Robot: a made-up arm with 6 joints.
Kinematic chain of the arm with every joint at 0, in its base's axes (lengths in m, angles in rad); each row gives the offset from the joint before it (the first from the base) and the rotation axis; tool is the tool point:
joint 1: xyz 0 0 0.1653 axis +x
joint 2: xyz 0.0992 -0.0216 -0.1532 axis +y
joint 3: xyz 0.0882 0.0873 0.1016 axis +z
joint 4: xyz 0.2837 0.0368 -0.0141 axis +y
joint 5: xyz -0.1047 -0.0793 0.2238 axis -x
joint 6: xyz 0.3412 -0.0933 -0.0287 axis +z
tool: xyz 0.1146 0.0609 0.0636
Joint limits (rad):
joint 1: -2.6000..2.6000
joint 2: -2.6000..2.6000
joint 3: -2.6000..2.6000
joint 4: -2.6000..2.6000
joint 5: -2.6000..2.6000
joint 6: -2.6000..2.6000
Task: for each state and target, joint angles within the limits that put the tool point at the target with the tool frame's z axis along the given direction. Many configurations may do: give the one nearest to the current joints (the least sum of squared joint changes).
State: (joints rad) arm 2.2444 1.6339 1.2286 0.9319 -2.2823 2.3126
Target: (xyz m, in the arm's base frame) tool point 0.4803 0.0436 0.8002 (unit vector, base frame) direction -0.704 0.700 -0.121
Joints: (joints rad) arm 2.5571 1.1636 0.6305 0.4818 -2.6000 1.9416
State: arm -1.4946 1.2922 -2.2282 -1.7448 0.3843 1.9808
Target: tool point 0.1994 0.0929 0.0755 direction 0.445 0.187 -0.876
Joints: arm -0.9888 0.6982 -2.3422 -1.5333 -0.1885 2.6000
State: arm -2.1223 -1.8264 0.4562 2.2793 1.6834 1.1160
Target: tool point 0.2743 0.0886 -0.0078 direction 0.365 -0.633 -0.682
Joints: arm -1.7341 -1.9303 0.7674 2.5847 1.3800 0.4982
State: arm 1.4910 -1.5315 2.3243 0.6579 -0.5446 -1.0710
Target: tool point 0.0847 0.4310 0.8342 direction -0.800 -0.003 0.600
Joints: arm 1.5892 -2.0542 2.3481 0.2368 -0.7488 -0.9426
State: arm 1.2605 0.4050 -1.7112 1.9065 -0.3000 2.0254
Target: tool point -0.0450 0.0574 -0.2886 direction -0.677 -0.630 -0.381
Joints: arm 1.2885 0.7838 -1.8021 1.7427 -0.7550 1.6448
